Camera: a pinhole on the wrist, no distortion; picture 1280 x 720 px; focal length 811.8 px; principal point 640.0 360.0 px. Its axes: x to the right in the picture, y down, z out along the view. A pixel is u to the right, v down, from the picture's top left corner.
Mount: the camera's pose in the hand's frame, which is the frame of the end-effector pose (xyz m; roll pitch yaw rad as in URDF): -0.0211 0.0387 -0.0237 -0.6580 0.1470 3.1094
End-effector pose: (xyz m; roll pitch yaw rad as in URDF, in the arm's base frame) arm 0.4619 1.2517 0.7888 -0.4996 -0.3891 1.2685
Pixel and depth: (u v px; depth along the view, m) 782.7 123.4 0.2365
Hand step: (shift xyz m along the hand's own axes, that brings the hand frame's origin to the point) -0.0987 -0.0489 0.1970
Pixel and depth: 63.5 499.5 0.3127
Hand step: 0.1595 -0.2010 0.2211
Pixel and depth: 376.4 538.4 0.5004
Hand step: 0.0788 -0.3577 0.3252
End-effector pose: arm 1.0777 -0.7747 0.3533 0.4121 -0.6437 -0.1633
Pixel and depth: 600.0 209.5 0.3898
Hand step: -0.0596 -0.1414 0.3279
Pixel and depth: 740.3 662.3 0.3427
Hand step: -0.1012 -0.2694 0.1611
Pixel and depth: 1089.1 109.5 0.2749
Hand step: -0.2141 -0.0561 0.2205
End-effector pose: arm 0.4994 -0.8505 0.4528 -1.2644 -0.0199 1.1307
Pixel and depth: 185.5 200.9 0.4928
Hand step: 0.1787 -0.1928 0.4608
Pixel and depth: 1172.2 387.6 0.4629
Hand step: -0.3829 -0.2453 0.2846
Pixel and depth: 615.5 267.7 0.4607
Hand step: -0.0731 -0.2000 0.3706
